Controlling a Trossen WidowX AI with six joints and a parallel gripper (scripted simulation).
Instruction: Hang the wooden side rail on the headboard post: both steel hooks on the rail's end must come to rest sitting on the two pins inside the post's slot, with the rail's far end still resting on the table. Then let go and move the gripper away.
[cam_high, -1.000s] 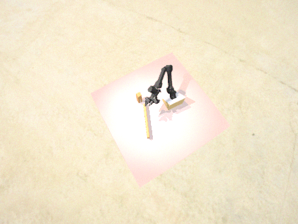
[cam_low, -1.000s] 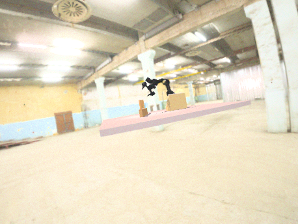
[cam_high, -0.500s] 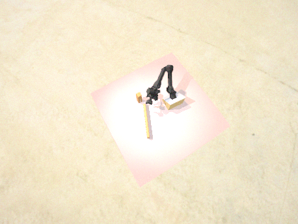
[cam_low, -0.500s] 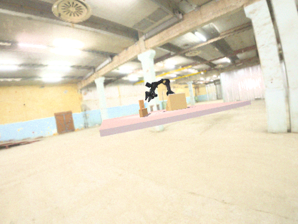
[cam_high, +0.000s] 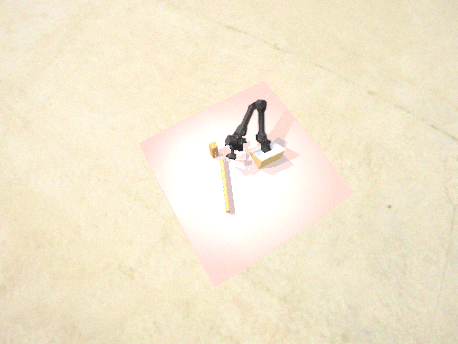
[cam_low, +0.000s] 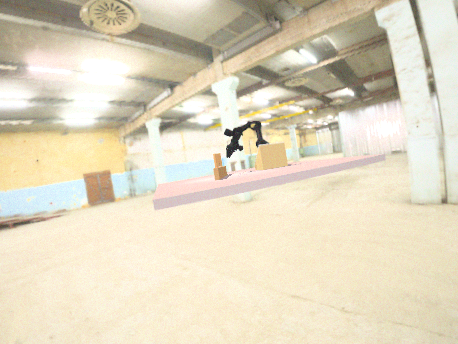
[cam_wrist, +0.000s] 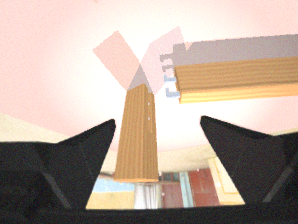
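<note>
My gripper tip is 7 cm short of the headboard post, 6 cm to the left of it and 4 cm above it.
</note>
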